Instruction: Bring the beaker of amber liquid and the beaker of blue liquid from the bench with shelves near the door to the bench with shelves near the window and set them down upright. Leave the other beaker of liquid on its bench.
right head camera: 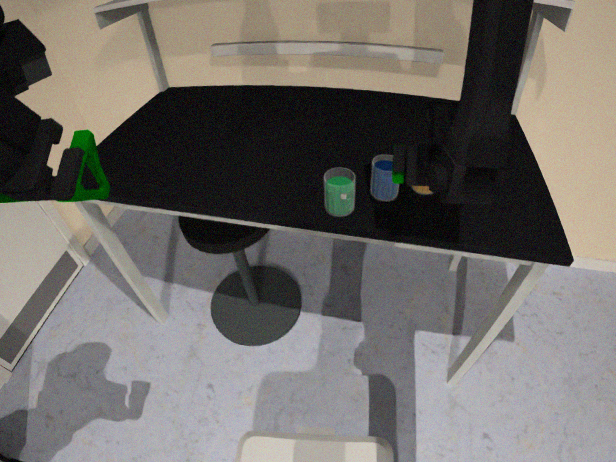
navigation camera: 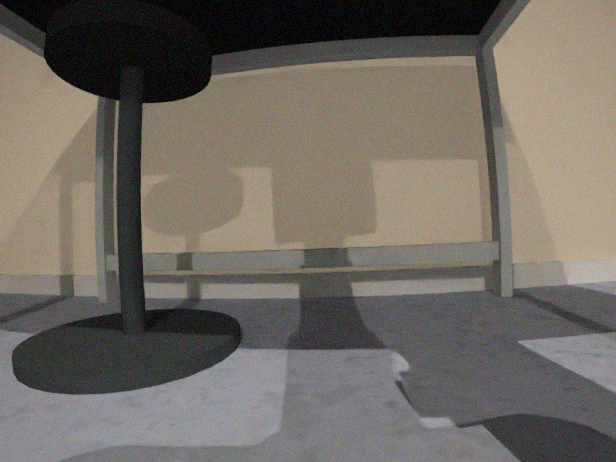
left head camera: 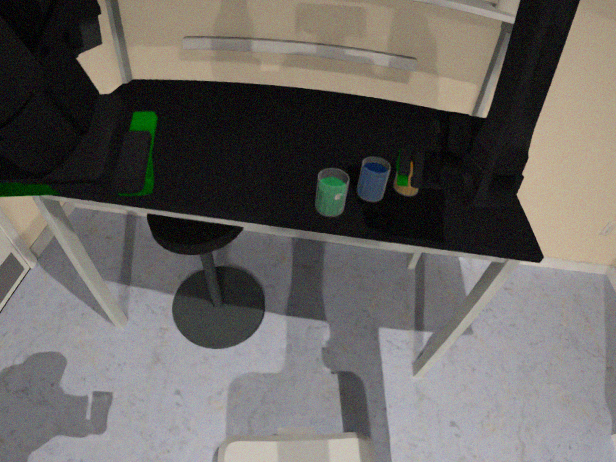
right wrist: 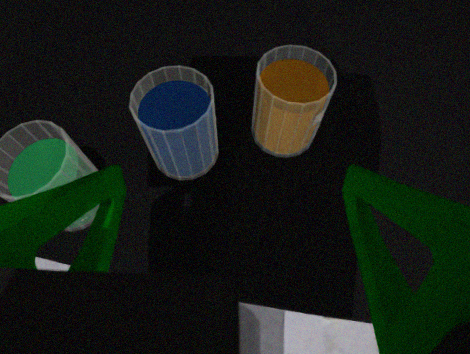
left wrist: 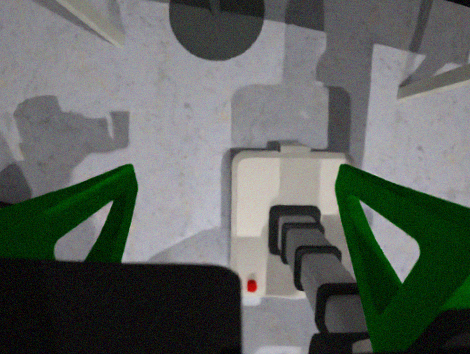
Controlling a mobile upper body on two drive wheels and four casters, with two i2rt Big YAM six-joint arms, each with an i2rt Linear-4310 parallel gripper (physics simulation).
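The amber beaker [left head camera: 407, 190] [right head camera: 422, 190] [right wrist: 285, 125], blue beaker [left head camera: 373, 184] [right head camera: 384, 184] [right wrist: 184, 145] and green beaker [left head camera: 330, 198] [right head camera: 339, 198] [right wrist: 40, 167] stand upright in a row on the black bench [left head camera: 240, 135] [right head camera: 250, 140]. My right gripper [right wrist: 234, 177] is open and empty above the bench; in its wrist view the amber and blue beakers stand beyond the fingertips, and the green one is partly behind the left-hand finger. In both head views this gripper partly covers the amber beaker. My left gripper [left wrist: 236, 175] is open and empty, at the far left in the head views. The window bench cannot be identified.
A round black stool [left head camera: 218, 307] [right head camera: 256, 305] [navigation camera: 131, 200] stands at the bench's front edge, left of the beakers. Pale bench legs [left head camera: 85, 260] [right head camera: 495, 325] [navigation camera: 492, 175] reach the floor. A grey rail [left head camera: 300, 48] [right head camera: 325, 48] runs along the wall behind the bench.
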